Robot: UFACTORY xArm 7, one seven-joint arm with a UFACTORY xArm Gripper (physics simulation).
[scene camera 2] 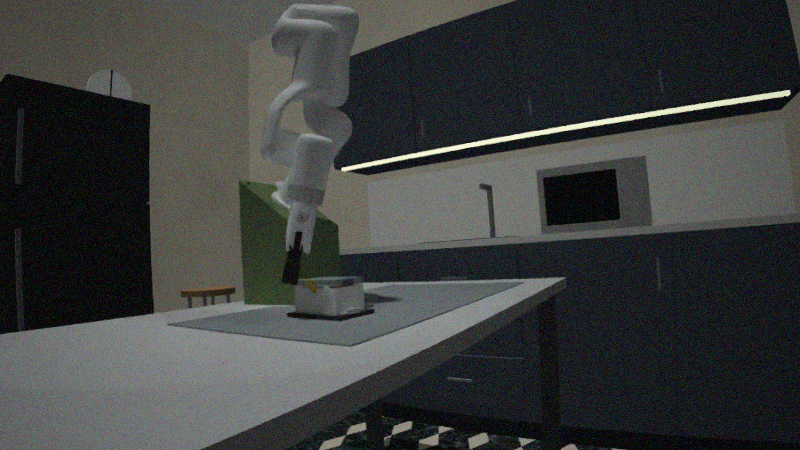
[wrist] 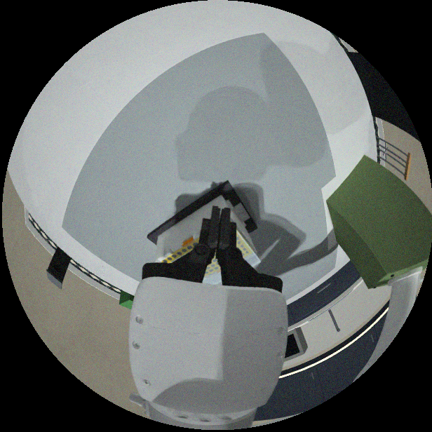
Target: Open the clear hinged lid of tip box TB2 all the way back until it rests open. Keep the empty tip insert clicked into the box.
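Places are measured from the arm's base along level axes (x down, y back, z left), in centimetres.
Where they show: gripper, fingertip midpoint: (scene camera 2: 289, 283); arm's base, link origin: (scene camera 2: 290, 205).
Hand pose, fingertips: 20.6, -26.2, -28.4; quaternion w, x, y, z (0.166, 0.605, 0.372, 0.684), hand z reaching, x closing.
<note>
Each offset is from my fingertips to the centre of the thing, as dx, dy, dz. "spot": to the spot under its first point. Level surfaces: height alone.
The tip box TB2 {+3.4, -6.0, +5.4} (scene camera 2: 330, 302) (wrist: 172, 234) is a white box on a black base {spot: +6.7, -10.8, -0.3} (scene camera 2: 330, 317) (wrist: 187, 210). Its clear lid {spot: -0.4, -11.5, +2.0} (scene camera 2: 338, 279) looks down and roughly level across the top in the scene view. The tip insert (wrist: 213, 273) shows as a yellow grid of holes inside the box, partly hidden by the fingers in the wrist view. An orange patch {spot: +1.3, -5.4, +1.3} (scene camera 2: 313, 288) (wrist: 188, 241) marks one side of the box. My gripper (scene camera 2: 289, 281) (wrist: 218, 216) is shut and empty. Its tips are at the box's upper left edge in the scene view, at about lid height; contact cannot be told.
The box stands on a grey mat {dx +7.3} (scene camera 2: 234, 327) (wrist: 125, 150) on the white table {dx +7.6} (scene camera 2: 111, 369) (wrist: 75, 85). A tall green block (scene camera 2: 265, 251) (wrist: 382, 220) stands behind and left of the box in the scene view. A kitchen counter with a tap (scene camera 2: 490, 209) is farther back.
</note>
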